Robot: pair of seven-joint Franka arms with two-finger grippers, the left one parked.
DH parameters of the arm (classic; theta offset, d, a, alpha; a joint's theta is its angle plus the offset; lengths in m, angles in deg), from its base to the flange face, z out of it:
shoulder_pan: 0 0.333 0 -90
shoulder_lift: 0 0 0 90
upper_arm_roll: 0 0.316 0.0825 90
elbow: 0 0 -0.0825 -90
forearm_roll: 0 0.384 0 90
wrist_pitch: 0 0 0.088 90
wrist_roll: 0 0.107 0 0
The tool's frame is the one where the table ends.
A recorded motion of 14 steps. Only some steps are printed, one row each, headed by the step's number.
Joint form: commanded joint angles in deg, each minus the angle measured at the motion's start. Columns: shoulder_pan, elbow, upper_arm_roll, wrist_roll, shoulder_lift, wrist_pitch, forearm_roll.
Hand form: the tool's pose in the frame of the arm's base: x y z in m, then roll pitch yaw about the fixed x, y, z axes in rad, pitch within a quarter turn. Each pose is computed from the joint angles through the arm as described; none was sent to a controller.
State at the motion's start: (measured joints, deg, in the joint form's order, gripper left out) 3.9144 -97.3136 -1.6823 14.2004 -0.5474 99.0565 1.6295
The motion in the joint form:
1: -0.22 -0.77 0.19 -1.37 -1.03 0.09 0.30
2: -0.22 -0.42 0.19 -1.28 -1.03 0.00 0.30
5: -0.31 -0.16 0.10 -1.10 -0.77 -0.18 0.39
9: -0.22 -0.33 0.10 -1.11 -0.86 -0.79 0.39
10: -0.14 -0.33 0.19 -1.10 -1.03 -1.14 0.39
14: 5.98 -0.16 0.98 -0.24 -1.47 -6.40 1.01
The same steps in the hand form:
1: 0.5570 0.0243 0.5868 -3.0980 -0.0372 -0.1909
2: 0.5572 0.0243 0.5896 -3.0969 -0.0416 -0.1925
5: 0.5584 0.0228 0.5890 -3.0961 -0.0380 -0.1988
9: 0.5567 0.0236 0.5875 -3.0988 -0.0263 -0.1966
10: 0.5552 0.0253 0.5886 -3.0994 -0.0232 -0.1936
14: 0.5364 0.0915 0.5863 -3.1084 0.0587 -0.0855

